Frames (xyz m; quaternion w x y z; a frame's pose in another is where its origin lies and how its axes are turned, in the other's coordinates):
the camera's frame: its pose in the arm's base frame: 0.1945 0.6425 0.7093 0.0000 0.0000 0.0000 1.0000
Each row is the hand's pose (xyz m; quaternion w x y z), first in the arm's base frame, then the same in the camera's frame.
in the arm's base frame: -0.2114 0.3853 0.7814 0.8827 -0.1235 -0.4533 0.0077
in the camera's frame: 0.4059 0.2572 0.0721 0.0077 -0.4533 0.1235 -0.8827
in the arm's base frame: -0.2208 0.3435 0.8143 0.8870 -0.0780 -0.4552 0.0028
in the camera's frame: 0.4153 0.2990 0.1050 0.0028 -0.4552 0.0780 -0.8870
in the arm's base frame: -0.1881 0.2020 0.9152 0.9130 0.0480 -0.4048 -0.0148
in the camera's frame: 0.3826 0.4405 0.2059 0.0148 0.4048 0.0480 0.9130
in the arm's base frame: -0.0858 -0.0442 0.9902 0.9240 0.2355 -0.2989 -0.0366
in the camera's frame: 0.2803 0.6867 0.2809 0.0366 0.2989 0.2355 0.9240
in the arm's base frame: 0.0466 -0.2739 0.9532 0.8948 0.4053 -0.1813 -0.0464
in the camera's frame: 0.1479 0.9164 0.2439 0.0464 0.1813 0.4053 0.8948
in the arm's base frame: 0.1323 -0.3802 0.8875 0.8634 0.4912 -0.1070 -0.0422
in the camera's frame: 0.0622 1.0227 0.1782 0.0422 0.1070 0.4912 0.8634
